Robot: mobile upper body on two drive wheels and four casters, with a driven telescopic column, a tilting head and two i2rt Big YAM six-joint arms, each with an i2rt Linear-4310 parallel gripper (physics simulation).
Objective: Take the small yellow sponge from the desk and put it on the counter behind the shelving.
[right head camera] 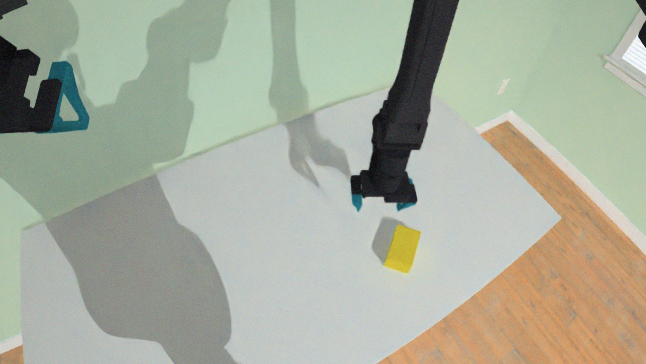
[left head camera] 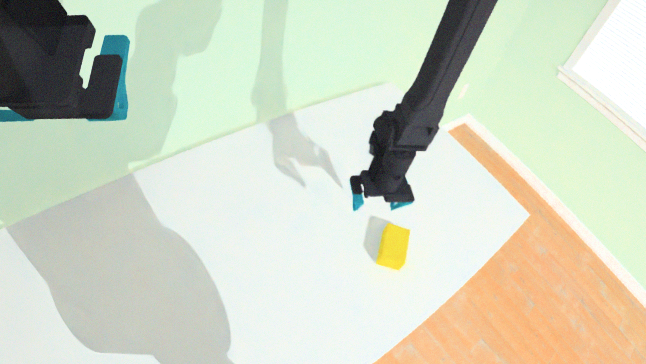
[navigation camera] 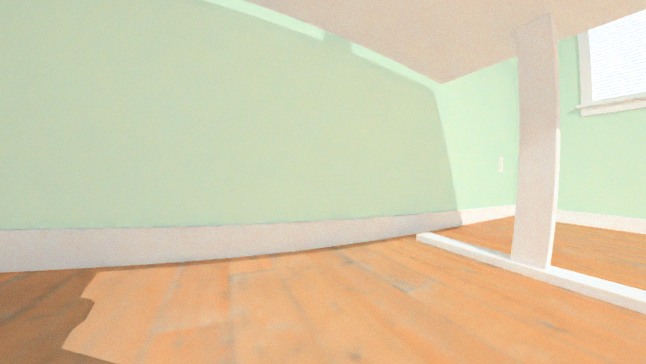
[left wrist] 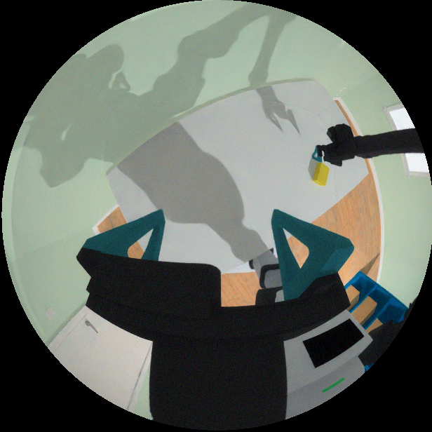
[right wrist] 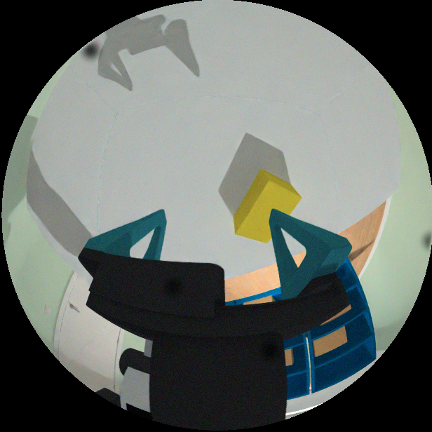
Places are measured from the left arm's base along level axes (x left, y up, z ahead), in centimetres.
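Where they show: left gripper, fingertip midpoint: (right head camera: 53, 125) (left head camera: 78, 113); right gripper, fingertip midpoint: (right head camera: 377, 209) (left head camera: 372, 208).
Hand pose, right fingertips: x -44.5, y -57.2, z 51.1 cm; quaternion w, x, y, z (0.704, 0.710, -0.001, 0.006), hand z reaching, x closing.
Things, the pixels of their top centre, and the offset from my right fingertips. "*": a spot on its surface instead. Level surfaces: height alone.
- small yellow sponge at its top centre: (right head camera: 404, 244) (left head camera: 396, 242) dx -7.4, dy -7.3, dz -5.7 cm
- white desk at its surface level: dy -11.8 cm
- white desk leg at a spot on its surface: (navigation camera: 535, 150) * dx -31.7, dy -50.8, dz +28.4 cm
- wooden floor at its surface level: dy -83.8 cm
The small yellow sponge (left head camera: 394, 246) (right head camera: 403, 248) (left wrist: 320, 174) (right wrist: 265, 205) lies on the white desk (left head camera: 300, 300) (right head camera: 300, 300) (left wrist: 220, 125) (right wrist: 200, 150), its shadow beside it. My right gripper (left head camera: 378, 204) (right head camera: 382, 206) (right wrist: 217, 214) is open and empty above the desk, just beyond the sponge in the head camera views. In the right wrist view the sponge shows near the right-hand fingertip, partly behind it. My left gripper (left wrist: 217, 215) is open and empty, high at the left, away from the sponge. The counter behind the shelving cannot be made out with certainty.
Blue shelving (left wrist: 382, 295) (right wrist: 367, 320) with tan boxes shows at the lower right of both wrist views. A green wall (left head camera: 200, 100) runs along the desk's far edge. A white desk leg (navigation camera: 535, 150) stands on the wooden floor (navigation camera: 300, 310). A white door (left wrist: 100, 355) is at lower left.
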